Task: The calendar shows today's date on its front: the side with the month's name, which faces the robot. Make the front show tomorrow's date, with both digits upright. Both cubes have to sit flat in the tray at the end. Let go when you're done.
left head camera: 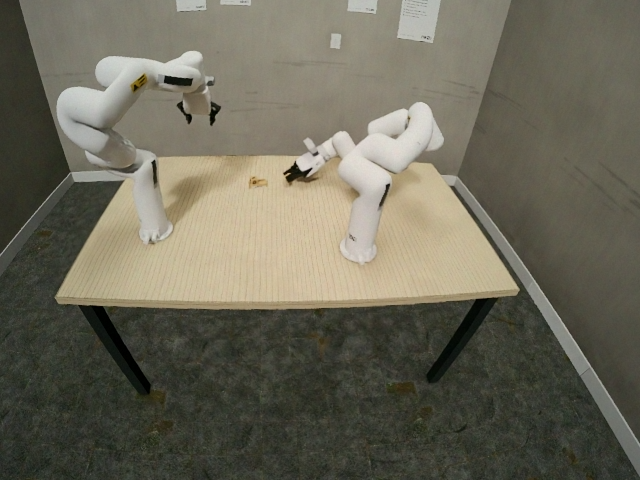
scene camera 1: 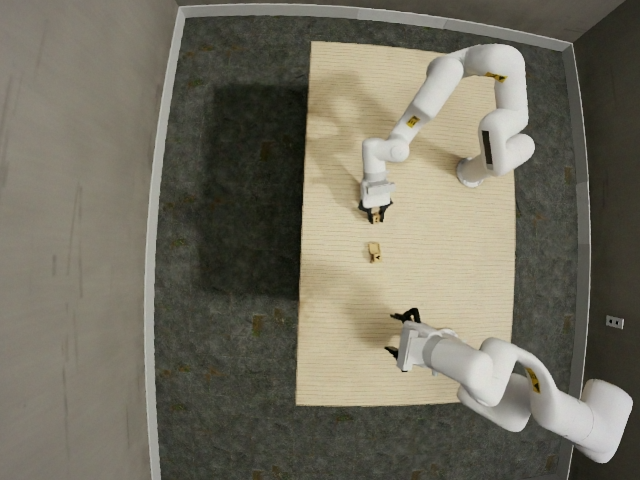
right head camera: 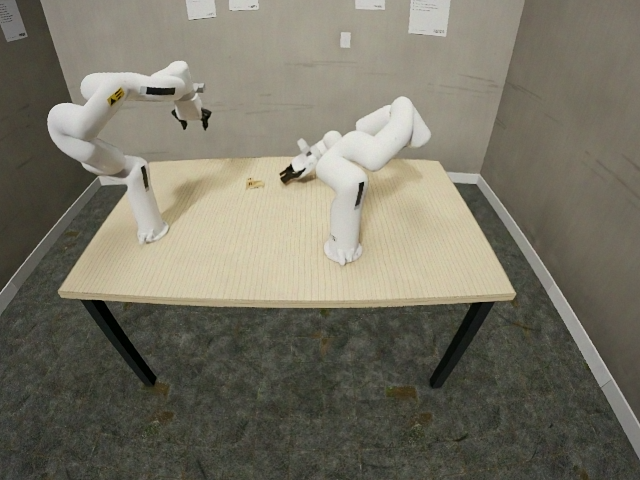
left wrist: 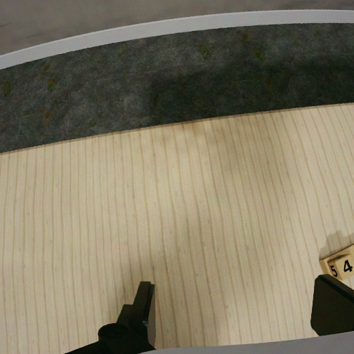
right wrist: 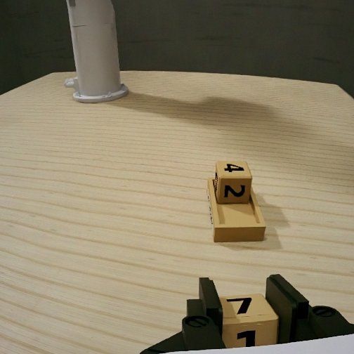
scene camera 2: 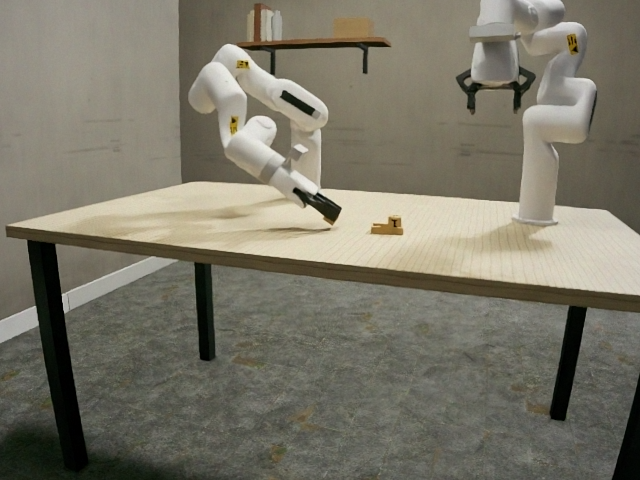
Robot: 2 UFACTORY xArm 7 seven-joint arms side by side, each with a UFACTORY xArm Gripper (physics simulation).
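Pixels of known places: left gripper, fingertip midpoint: [left head camera: 201,122] [scene camera 1: 391,331] [right head camera: 195,127] [scene camera 2: 493,112]; right gripper, fingertip midpoint: [left head camera: 285,178] [scene camera 1: 376,222] [right head camera: 281,178] [scene camera 2: 338,215]; left arm's base at its link origin: [left head camera: 156,231] [right head camera: 153,231] [scene camera 2: 535,221]; right arm's base at its link origin: [left head camera: 357,249] [scene camera 1: 469,172] [right head camera: 342,249].
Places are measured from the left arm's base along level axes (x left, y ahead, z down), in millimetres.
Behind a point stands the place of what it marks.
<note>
The calendar tray [right wrist: 239,234] [scene camera 1: 370,244] @(x -409, y 306, z -17 mm) [scene camera 2: 380,230] @(x -388, y 309, z -9 mm) lies on the table. One wooden cube [right wrist: 233,182] [left wrist: 345,266] [scene camera 2: 395,221] @(x -356, y 298, z -30 mm) sits at the tray's far end in the right wrist view, with a 4 on top and a 2 toward the tray's vacant half. My right gripper [right wrist: 238,301] [left head camera: 287,180] @(x -493, y 286, z -33 mm) [scene camera 1: 377,219] @(x -493, y 286, z -33 mm) [scene camera 2: 332,218] @(x -493, y 286, z -33 mm) is shut on the other cube [right wrist: 250,320] and holds it low over the table, tilted, beside the tray. That cube shows a 7 and a 1 in the right wrist view. My left gripper [scene camera 2: 493,109] @(x -157, y 306, z -282 mm) [left head camera: 200,121] @(x -157, y 306, z -282 mm) [left wrist: 236,306] is open and high above the table.
The table [left head camera: 279,258] @(x -436, y -162, z 0 mm) [scene camera 2: 217,248] @(x -679, y 543, z 0 mm) carries both arm bases. The left arm's base [scene camera 2: 535,221] @(x -9, y 61, z -10 mm) stands at the right in scene camera 2. A wall shelf [scene camera 2: 315,43] with books and a box is behind the table.
</note>
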